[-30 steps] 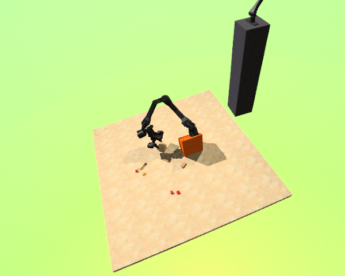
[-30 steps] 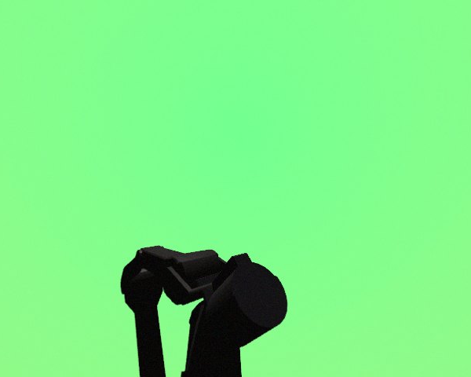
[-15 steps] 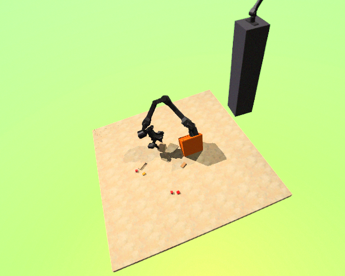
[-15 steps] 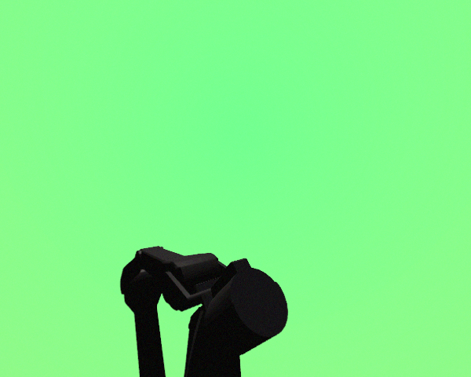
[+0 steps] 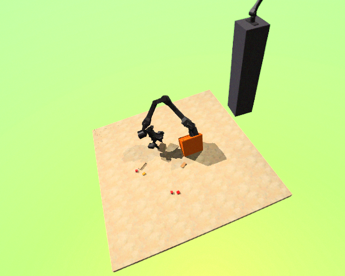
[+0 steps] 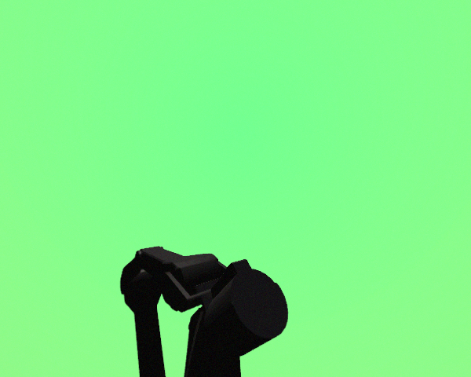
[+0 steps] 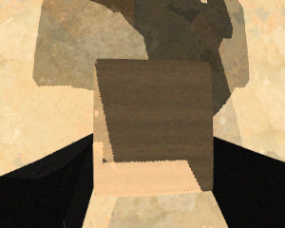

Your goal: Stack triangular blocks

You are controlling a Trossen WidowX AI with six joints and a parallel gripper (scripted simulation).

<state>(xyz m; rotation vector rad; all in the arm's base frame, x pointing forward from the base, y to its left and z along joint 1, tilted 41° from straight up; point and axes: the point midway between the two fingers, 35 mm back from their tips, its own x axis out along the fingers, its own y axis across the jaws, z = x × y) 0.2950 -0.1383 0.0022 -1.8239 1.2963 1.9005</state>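
Now: the wooden triangular block 1 cm ahead of my gripper tip, 1 cm to the right of it and 1 cm above it.
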